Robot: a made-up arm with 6 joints.
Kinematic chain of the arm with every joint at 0, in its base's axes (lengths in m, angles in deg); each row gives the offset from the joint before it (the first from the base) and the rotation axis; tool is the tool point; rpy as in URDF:
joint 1: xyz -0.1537 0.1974 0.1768 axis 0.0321 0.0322 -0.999
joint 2: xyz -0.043 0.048 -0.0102 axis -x
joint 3: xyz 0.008 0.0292 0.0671 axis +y
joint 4: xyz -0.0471 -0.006 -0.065 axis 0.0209 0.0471 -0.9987
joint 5: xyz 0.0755 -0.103 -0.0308 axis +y
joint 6: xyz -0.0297 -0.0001 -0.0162 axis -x
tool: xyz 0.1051 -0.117 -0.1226 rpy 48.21 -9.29 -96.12
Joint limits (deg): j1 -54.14..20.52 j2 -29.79..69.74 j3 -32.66..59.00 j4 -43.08..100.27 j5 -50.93..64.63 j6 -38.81..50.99
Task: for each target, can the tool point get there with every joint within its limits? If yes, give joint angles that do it. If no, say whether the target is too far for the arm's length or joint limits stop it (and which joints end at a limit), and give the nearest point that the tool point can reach.
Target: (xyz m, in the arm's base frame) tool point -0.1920 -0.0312 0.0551
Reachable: yes | joints -41.98 26.91 33.25 2.79 24.15 -32.02
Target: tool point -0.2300 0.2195 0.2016
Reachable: no: joint limits stop it (at a limit: joint 1, joint 2, joint 4, joint 5, joint 6) | nearest point -0.3208 0.1168 0.2103 | short by 0.137 m
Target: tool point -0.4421 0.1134 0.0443
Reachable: yes | joints -17.76 30.57 16.13 76.84 54.85 -28.36
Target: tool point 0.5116 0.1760 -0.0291
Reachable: no: too far | nearest point 0.1351 0.2211 0.1067 | short by 0.403 m
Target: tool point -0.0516 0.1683 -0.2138
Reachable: no: joint limits stop it (at a limit: joint 1, joint 2, joint 3) | nearest point -0.0934 0.1649 -0.1157 | short by 0.107 m
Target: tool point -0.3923 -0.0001 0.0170
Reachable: yes | joints -22.37 -10.79 5.94 62.76 36.77 21.75
